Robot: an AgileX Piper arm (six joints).
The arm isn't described. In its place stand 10 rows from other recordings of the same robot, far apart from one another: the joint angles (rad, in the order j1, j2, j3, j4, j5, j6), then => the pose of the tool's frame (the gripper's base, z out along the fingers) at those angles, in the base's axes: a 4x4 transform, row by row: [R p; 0 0 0 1], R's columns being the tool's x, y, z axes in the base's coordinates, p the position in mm.
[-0.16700, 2.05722, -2.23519, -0.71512, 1.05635, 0.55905] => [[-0.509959 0.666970 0.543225 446.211], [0.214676 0.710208 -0.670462 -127.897], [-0.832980 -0.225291 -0.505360 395.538], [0 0 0 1]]
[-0.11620, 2.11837, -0.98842, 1.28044, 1.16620, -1.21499] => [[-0.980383 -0.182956 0.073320 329.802], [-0.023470 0.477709 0.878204 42.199], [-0.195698 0.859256 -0.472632 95.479], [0 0 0 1]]
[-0.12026, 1.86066, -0.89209, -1.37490, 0.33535, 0.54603] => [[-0.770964 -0.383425 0.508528 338.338], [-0.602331 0.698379 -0.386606 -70.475], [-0.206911 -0.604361 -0.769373 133.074], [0 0 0 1]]
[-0.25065, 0.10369, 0.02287, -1.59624, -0.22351, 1.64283] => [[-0.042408 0.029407 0.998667 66.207], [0.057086 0.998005 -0.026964 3.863], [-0.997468 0.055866 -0.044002 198.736], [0 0 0 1]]
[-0.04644, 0.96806, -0.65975, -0.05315, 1.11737, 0.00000] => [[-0.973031 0.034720 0.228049 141.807], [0.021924 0.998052 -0.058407 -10.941], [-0.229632 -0.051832 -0.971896 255.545], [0 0 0 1]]
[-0.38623, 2.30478, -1.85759, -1.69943, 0.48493, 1.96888] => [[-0.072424 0.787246 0.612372 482.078], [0.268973 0.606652 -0.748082 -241.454], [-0.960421 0.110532 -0.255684 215.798], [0 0 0 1]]
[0.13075, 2.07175, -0.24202, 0.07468, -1.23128, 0.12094] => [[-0.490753 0.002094 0.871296 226.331], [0.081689 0.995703 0.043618 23.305], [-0.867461 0.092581 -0.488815 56.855], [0 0 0 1]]
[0.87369, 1.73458, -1.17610, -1.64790, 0.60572, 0.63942] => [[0.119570 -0.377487 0.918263 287.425], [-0.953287 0.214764 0.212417 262.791], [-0.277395 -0.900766 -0.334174 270.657], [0 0 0 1]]
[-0.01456, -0.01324, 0.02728, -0.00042, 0.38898, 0.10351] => [[-0.307395 0.046601 0.950440 52.077], [0.107426 0.994115 -0.013999 -0.773], [-0.945499 0.097798 -0.310592 169.865], [0 0 0 1]]
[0.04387, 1.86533, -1.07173, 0.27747, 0.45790, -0.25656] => [[-0.910866 -0.098921 0.400671 360.099], [-0.046378 0.989234 0.138797 26.838], [-0.410087 0.107843 -0.905648 153.579], [0 0 0 1]]
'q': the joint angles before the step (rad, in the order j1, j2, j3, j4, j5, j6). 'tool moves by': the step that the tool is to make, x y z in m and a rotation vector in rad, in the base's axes. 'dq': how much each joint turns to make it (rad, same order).
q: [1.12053 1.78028 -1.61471 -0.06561 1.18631 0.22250]
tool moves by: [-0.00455 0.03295 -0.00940 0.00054 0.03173 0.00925]
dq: [0.04159 0.11128 -0.12499 0.02018 0.02807 0.03074]
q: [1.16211 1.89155 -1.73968 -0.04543 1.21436 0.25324]
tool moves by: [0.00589 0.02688 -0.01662 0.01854 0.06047 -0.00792]
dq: [0.00000 0.11119 -0.10788 0.06188 0.00376 0.00392]
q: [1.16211 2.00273 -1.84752 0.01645 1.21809 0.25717]
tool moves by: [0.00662 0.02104 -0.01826 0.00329 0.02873 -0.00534]
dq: [0.00001 0.09733 -0.08905 0.02676 0.00002 0.00356]
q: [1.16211 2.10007 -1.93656 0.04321 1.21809 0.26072]
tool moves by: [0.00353 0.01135 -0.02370 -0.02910 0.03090 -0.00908]
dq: [0.00001 0.07018 -0.03051 0.01486 -0.00106 0.00788]
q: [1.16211 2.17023 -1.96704 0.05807 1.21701 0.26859]
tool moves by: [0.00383 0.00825 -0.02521 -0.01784 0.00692 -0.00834]
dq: [0.00000 0.05593 -0.00104 -0.00200 -0.03619 0.00677]
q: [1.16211 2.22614 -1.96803 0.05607 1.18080 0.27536]
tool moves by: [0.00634 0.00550 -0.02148 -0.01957 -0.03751 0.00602]
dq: [-0.00001 0.04654 0.00000 -0.04289 -0.04353 0.00079]
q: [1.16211 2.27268 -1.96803 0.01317 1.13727 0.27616]
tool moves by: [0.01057 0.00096 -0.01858 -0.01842 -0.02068 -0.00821]
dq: [-0.01460 0.03966 0.00000 -0.02713 -0.03116 0.00000]
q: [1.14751 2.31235 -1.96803 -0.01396 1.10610 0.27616]
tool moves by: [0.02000 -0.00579 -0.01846 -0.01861 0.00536 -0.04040]
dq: [-0.04159 0.03894 -0.00072 -0.00337 -0.01912 0.00001]
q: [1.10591 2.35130 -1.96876 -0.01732 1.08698 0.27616]
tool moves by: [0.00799 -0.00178 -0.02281 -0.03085 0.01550 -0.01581]
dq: [-0.01612 0.04686 0.00004 -0.00034 -0.01238 0.00001]
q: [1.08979 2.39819 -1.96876 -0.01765 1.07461 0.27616]
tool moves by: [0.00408 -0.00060 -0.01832 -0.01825 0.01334 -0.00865]
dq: [-0.00850 0.03762 -0.00003 0.00356 -0.01524 -0.00089]
